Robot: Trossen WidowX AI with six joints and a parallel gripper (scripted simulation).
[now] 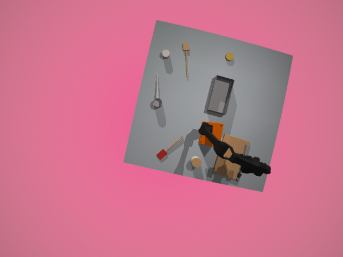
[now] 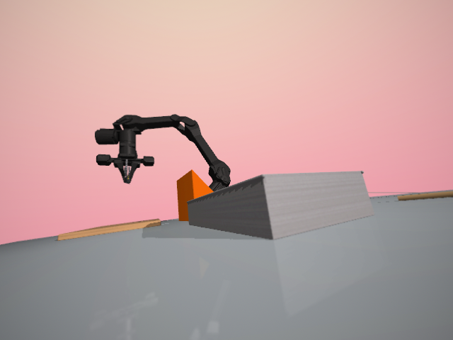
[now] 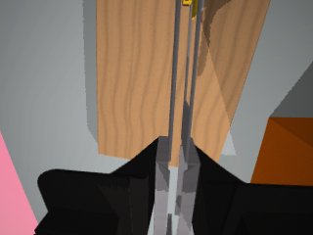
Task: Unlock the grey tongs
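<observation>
Right now the wooden board is 40 mm behind my gripper tip and 160 mm below it. Round my gripper tip: red spatula 10 mm behind, 560 mm to the left, 160 mm below; then yellow lock tab 80 mm behind, 10 mm to the left, 40 mm above; then grey roasting tin 490 mm ahead, 150 mm to the left, 140 mm below.
</observation>
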